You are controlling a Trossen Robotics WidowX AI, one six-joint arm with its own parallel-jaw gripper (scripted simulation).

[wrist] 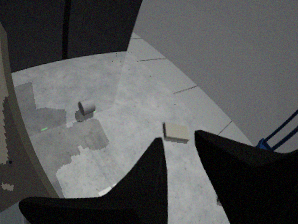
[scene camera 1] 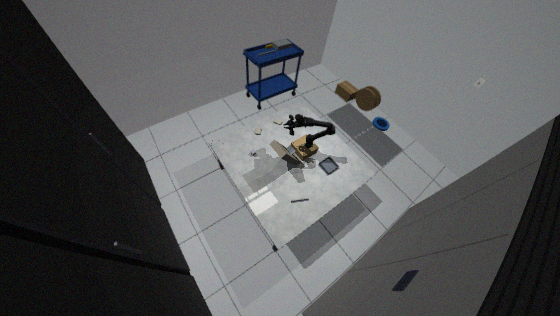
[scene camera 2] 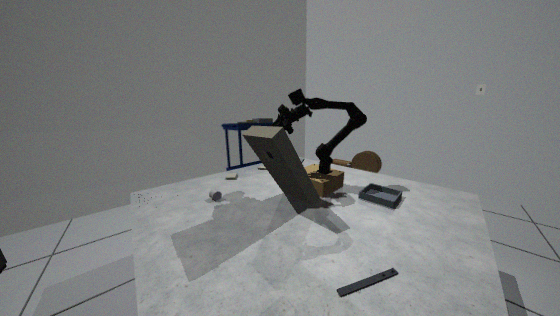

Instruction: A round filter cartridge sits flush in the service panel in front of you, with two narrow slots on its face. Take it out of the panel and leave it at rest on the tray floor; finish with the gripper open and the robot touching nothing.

Labels:
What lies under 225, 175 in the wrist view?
The gripper.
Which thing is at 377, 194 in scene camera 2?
A tray.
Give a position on a service panel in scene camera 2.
271, 144

